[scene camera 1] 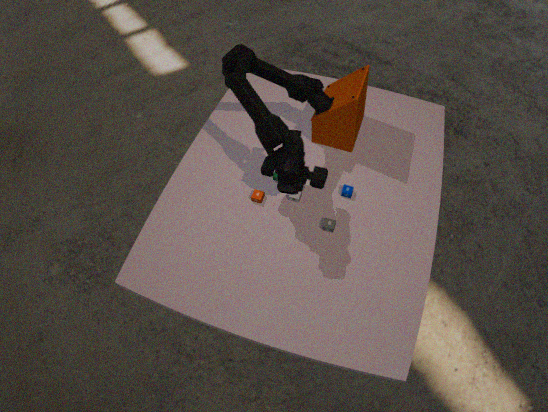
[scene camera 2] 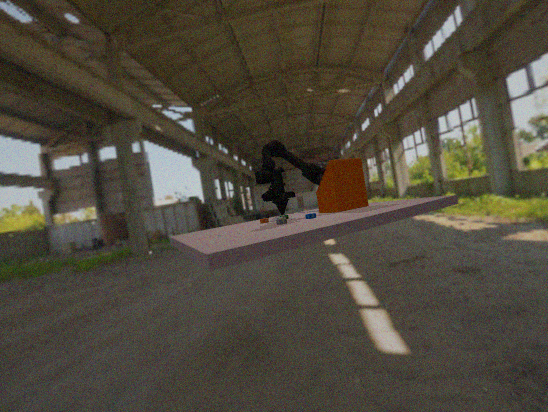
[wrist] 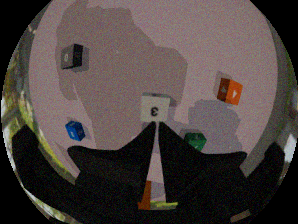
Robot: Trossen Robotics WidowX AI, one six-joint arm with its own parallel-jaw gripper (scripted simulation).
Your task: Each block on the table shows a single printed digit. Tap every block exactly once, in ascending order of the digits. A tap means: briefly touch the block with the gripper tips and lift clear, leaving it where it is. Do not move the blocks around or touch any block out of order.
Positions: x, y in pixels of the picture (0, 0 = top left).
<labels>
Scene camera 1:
gripper: 295, 188
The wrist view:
gripper: 157, 125
white block: 154, 106
</labels>
